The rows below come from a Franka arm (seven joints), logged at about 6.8 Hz.
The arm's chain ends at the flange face. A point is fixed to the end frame.
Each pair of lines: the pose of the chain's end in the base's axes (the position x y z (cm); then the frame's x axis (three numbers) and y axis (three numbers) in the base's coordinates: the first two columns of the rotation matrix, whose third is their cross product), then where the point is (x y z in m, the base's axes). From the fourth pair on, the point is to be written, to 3 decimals.
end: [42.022 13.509 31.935 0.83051 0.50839 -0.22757 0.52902 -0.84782 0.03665]
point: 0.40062 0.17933 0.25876
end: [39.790 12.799 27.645 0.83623 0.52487 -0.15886 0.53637 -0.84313 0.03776]
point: 0.38140 0.17422 0.21643
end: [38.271 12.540 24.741 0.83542 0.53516 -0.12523 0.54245 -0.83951 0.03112]
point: 0.36731 0.17293 0.18811
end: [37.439 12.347 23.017 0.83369 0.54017 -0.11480 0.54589 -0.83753 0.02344]
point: 0.359 0.172 0.171
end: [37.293 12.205 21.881 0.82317 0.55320 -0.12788 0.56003 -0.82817 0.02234]
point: 0.356 0.170 0.160
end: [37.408 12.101 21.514 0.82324 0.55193 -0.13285 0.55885 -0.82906 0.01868]
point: 0.357 0.169 0.156
